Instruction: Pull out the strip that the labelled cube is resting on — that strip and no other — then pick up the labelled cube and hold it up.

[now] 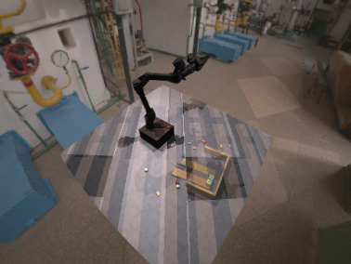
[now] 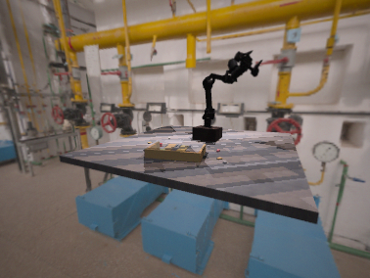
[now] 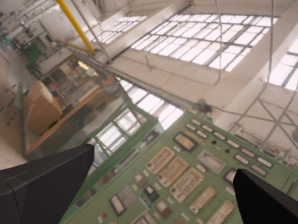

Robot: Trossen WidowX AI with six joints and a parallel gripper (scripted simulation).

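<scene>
The small red object lies 30 cm ahead of my gripper tip, 54 cm to the right of it and 57 cm below it.
</scene>
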